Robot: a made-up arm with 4 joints. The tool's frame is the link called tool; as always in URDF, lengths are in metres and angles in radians. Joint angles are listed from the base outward.
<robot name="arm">
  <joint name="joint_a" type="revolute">
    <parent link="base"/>
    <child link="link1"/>
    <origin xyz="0 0 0.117"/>
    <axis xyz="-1 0 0"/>
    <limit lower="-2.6" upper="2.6"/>
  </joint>
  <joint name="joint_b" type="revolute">
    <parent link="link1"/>
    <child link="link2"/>
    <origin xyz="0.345 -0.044 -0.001"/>
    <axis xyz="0 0 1"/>
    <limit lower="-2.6" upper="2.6"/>
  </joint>
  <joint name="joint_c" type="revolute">
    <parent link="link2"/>
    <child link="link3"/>
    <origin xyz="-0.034 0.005 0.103"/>
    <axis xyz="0 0 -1"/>
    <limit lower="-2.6" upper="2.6"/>
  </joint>
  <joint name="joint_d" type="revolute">
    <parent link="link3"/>
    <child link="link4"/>
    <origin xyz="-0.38 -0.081 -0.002"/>
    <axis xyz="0 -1 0"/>
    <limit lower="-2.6" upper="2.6"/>
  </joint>
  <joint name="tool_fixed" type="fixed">
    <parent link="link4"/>
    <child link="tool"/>
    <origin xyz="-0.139 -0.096 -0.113"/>
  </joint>
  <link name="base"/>
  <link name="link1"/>
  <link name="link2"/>
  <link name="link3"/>
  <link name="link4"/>
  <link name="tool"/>
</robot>
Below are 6 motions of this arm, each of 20 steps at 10 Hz.
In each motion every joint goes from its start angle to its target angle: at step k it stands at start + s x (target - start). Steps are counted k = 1, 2, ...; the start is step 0. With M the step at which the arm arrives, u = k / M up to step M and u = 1 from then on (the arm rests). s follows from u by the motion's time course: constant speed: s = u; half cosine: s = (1 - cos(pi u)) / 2; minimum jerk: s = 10 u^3 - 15 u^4 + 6 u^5.
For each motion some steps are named. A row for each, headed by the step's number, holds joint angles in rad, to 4 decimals.
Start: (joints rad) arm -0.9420 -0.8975 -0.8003 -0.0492
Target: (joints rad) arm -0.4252 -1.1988 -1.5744 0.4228
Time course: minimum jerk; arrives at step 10
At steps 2, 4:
2: -0.9121 -0.9150 -0.8451 -0.0219
4: -0.7779 -0.9931 -1.0460 0.1006

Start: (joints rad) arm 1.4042 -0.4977 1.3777 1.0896
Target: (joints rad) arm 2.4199 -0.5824 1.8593 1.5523
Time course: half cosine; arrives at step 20
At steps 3, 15, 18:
3: 1.4596 -0.5023 1.4039 1.1148
15: 2.2712 -0.5700 1.7888 1.4845
18: 2.3950 -0.5803 1.8475 1.5410

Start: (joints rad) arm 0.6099 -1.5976 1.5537 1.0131
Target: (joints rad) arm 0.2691 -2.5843 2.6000 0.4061
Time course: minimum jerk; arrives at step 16
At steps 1, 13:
1: 0.6091 -1.5998 1.5560 1.0118
13: 0.2857 -2.5362 2.5490 0.4357

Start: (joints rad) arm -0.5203 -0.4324 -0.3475 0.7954
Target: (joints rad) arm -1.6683 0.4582 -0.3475 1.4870
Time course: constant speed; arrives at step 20
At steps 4, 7, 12, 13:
4: -0.7499 -0.2543 -0.3475 0.9337
7: -0.9221 -0.1207 -0.3475 1.0375
12: -1.2091 0.1020 -0.3475 1.2104
13: -1.2665 0.1465 -0.3475 1.2449

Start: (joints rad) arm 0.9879 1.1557 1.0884 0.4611
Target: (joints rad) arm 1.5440 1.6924 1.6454 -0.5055
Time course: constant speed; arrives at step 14
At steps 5, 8, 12, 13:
5: 1.1865 1.3474 1.2873 0.1159
8: 1.3057 1.4624 1.4067 -0.0912
12: 1.4646 1.6157 1.5658 -0.3674
13: 1.5043 1.6541 1.6056 -0.4365

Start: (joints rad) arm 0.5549 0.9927 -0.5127 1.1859
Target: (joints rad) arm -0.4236 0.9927 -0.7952 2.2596
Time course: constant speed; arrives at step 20
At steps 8, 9, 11, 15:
8: 0.1635 0.9927 -0.6257 1.6154
9: 0.1146 0.9927 -0.6398 1.6691
11: 0.0167 0.9927 -0.6681 1.7764
15: -0.1790 0.9927 -0.7246 1.9912

